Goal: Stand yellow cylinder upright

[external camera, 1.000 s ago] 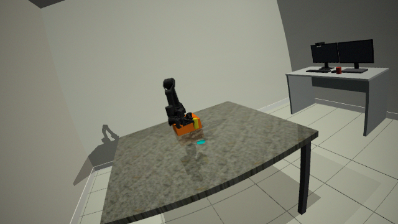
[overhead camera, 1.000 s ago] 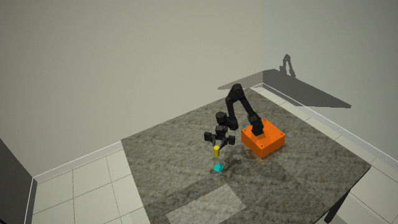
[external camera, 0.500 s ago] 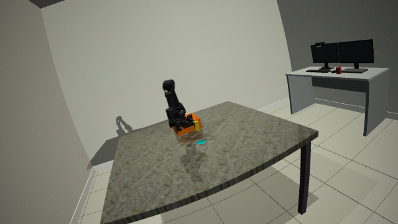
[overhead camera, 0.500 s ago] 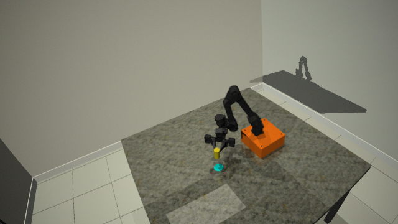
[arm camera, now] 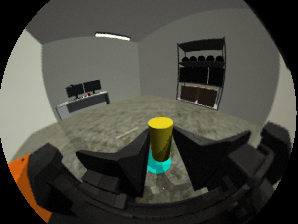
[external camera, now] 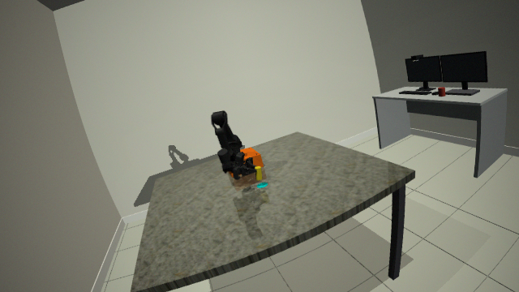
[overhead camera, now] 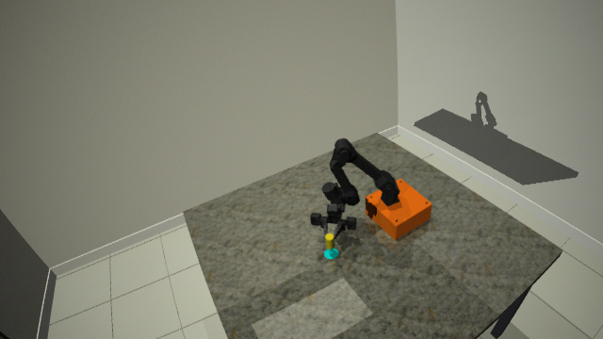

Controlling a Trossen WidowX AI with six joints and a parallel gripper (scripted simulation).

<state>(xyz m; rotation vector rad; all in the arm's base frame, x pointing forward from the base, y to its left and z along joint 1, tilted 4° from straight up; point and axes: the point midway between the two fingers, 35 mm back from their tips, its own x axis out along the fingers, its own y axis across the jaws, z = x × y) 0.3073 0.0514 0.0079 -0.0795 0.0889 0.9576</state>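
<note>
Now: the cyan circle 9 cm below my gripper tip. From my gripper tip the other things lie so: yellow tall cylinder 2 cm below.
</note>
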